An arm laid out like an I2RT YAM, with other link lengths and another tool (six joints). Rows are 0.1 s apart.
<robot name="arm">
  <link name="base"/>
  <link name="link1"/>
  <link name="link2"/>
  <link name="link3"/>
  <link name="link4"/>
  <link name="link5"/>
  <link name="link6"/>
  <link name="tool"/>
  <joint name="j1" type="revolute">
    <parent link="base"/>
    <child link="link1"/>
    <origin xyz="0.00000 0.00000 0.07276" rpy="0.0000 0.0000 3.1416"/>
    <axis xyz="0 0 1"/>
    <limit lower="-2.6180" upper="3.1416"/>
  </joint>
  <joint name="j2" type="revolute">
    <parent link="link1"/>
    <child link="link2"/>
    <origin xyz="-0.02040 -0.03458 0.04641" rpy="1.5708 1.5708 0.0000"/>
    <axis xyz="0 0 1"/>
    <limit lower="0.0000" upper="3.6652"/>
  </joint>
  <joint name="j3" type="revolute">
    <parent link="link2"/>
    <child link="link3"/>
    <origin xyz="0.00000 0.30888 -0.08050" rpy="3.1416 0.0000 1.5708"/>
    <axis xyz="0 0 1"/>
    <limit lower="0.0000" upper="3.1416"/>
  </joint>
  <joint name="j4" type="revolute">
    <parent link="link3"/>
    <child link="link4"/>
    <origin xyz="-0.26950 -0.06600 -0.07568" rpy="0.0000 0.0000 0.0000"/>
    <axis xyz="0 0 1"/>
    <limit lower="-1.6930" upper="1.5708"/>
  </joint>
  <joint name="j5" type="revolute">
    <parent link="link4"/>
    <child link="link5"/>
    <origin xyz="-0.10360 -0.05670 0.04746" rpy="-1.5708 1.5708 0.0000"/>
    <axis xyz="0 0 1"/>
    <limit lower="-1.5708" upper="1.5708"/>
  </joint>
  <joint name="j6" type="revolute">
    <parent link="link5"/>
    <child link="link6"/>
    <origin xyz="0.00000 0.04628 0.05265" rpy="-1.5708 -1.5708 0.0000"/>
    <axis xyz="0 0 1"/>
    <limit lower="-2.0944" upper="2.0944"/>
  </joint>
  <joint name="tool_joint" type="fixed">
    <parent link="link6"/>
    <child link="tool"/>
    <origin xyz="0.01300 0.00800 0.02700" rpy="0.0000 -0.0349 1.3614"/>
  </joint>
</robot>
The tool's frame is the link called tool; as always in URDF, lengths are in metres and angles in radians.
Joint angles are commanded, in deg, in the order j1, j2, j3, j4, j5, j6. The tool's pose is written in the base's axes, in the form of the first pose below.
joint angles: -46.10 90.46 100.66 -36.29 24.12 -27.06
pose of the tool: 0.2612, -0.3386, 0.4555, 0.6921, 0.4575, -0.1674, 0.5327
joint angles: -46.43 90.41 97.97 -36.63 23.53 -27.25
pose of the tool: 0.2599, -0.3398, 0.4360, 0.6984, 0.4718, -0.1691, 0.5109
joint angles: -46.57 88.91 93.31 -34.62 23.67 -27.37
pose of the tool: 0.2556, -0.3370, 0.4187, 0.7012, 0.4758, -0.1727, 0.5021
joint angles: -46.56 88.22 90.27 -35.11 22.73 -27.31
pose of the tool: 0.2531, -0.3326, 0.4005, 0.7060, 0.4908, -0.1686, 0.4819
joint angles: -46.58 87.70 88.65 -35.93 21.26 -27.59
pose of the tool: 0.2512, -0.3284, 0.3903, 0.7066, 0.5058, -0.1607, 0.4681
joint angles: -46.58 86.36 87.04 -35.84 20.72 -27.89
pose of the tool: 0.2467, -0.3228, 0.3881, 0.7048, 0.5104, -0.1579, 0.4667
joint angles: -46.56 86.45 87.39 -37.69 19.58 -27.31
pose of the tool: 0.2462, -0.3199, 0.3854, 0.7090, 0.5172, -0.1484, 0.4559
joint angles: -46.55 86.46 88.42 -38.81 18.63 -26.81
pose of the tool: 0.2465, -0.3182, 0.3897, 0.7101, 0.5181, -0.1392, 0.4561
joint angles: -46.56 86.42 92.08 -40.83 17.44 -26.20
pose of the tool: 0.2462, -0.3157, 0.4104, 0.7076, 0.5126, -0.1260, 0.4698
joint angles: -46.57 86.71 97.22 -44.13 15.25 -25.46
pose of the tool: 0.2458, -0.3112, 0.4356, 0.7038, 0.5107, -0.1047, 0.4827
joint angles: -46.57 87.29 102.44 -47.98 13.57 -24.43
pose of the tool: 0.2441, -0.3059, 0.4575, 0.7035, 0.5078, -0.0868, 0.4895
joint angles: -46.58 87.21 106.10 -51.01 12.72 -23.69
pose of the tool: 0.2393, -0.2991, 0.4747, 0.7035, 0.5040, -0.0766, 0.4952
